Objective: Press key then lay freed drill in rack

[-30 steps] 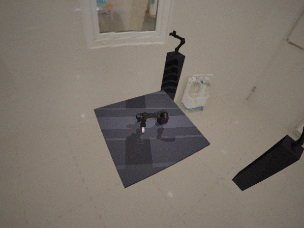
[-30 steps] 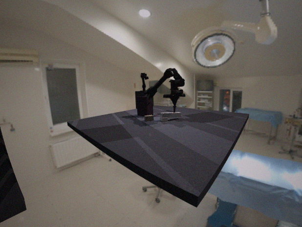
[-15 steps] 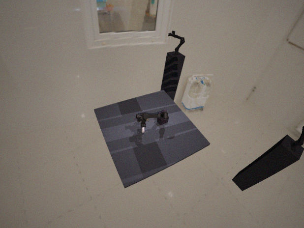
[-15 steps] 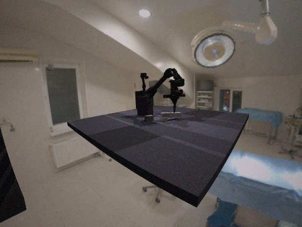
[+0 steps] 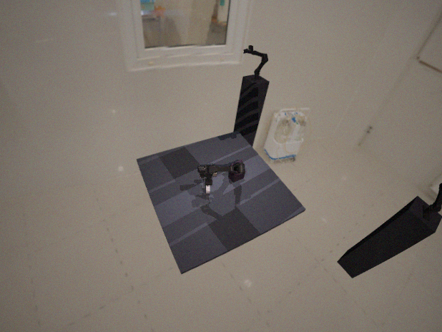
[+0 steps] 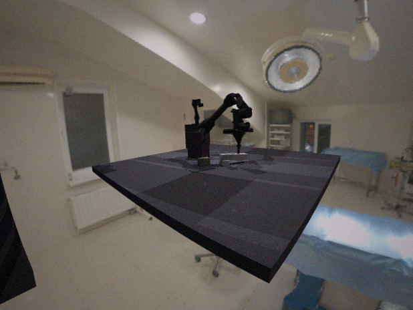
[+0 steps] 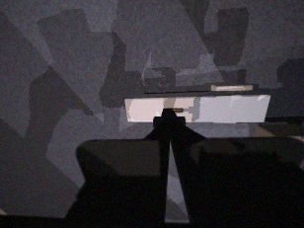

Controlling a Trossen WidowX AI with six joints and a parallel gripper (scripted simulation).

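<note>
The block lies 8 cm below my gripper tip, 3 cm to the right of it and 3 cm behind it.
</note>
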